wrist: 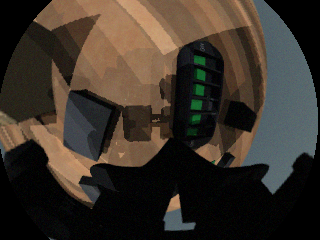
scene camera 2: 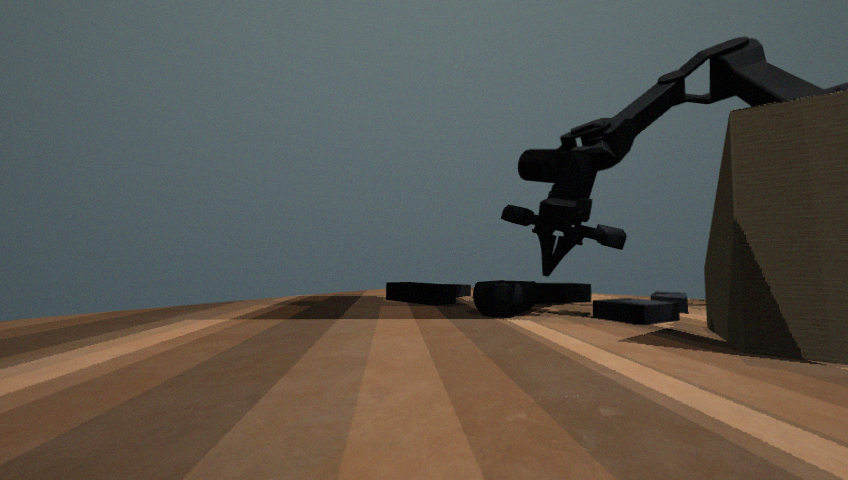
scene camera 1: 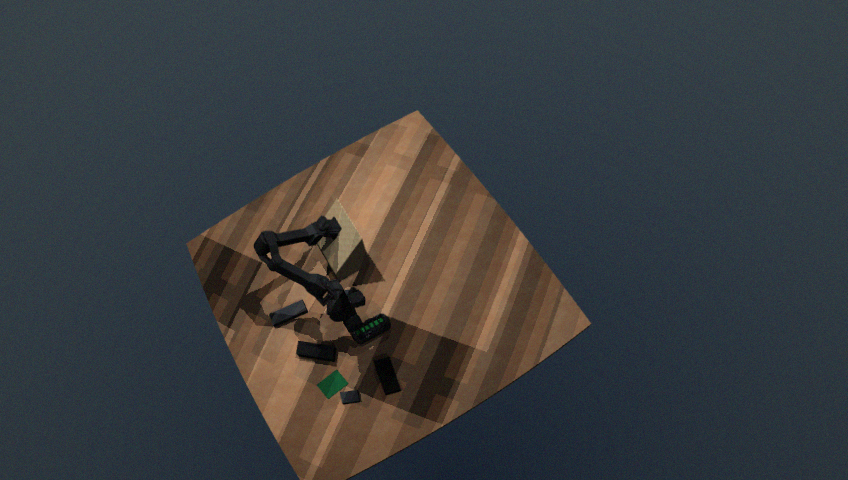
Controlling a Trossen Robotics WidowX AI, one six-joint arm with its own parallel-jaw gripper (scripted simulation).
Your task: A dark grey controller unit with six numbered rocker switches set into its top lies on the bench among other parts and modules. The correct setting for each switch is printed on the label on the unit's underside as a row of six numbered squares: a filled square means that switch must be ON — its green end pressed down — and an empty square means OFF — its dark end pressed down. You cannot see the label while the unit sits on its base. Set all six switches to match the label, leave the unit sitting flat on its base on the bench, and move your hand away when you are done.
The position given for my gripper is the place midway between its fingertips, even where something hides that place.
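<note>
My gripper (scene camera 2: 545, 276), which the wrist view shows too, with my gripper (wrist: 172, 141) there, is shut and holds nothing.
</note>
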